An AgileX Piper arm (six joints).
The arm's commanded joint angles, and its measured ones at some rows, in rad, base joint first. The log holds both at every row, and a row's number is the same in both.
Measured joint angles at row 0:
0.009 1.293 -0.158 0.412 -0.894 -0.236
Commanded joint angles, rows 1 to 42:
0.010 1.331 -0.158 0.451 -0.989 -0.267
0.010 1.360 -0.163 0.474 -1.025 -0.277
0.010 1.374 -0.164 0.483 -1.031 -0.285
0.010 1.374 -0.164 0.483 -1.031 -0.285
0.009 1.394 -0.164 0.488 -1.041 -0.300
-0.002 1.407 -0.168 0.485 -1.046 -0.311
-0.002 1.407 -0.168 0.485 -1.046 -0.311
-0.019 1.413 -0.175 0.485 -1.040 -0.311
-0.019 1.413 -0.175 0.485 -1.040 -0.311
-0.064 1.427 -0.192 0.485 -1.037 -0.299
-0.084 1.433 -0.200 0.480 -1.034 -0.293
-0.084 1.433 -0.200 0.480 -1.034 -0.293
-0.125 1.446 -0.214 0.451 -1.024 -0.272
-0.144 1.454 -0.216 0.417 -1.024 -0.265
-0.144 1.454 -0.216 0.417 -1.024 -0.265
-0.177 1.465 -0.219 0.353 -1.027 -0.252
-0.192 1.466 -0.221 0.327 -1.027 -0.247
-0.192 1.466 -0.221 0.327 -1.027 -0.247
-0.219 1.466 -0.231 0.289 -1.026 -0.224
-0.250 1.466 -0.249 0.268 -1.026 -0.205
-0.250 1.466 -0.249 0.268 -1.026 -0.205
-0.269 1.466 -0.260 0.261 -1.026 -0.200
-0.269 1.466 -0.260 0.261 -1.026 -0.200
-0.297 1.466 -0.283 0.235 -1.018 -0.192
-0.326 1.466 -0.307 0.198 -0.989 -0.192
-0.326 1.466 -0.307 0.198 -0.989 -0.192
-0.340 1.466 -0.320 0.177 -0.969 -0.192
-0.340 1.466 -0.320 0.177 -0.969 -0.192
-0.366 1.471 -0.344 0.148 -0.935 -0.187
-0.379 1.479 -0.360 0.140 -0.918 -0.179
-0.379 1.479 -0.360 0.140 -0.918 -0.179
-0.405 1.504 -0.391 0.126 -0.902 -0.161
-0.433 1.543 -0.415 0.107 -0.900 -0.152
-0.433 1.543 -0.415 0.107 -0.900 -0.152
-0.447 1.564 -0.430 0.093 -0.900 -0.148
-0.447 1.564 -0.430 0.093 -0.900 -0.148
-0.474 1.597 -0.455 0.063 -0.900 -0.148
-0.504 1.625 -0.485 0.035 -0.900 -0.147
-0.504 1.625 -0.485 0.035 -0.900 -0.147
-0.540 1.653 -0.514 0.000 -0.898 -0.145
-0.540 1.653 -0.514 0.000 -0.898 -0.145
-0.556 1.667 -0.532 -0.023 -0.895 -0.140
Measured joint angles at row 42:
-0.515 1.641 -0.490 0.034 -0.895 -0.149
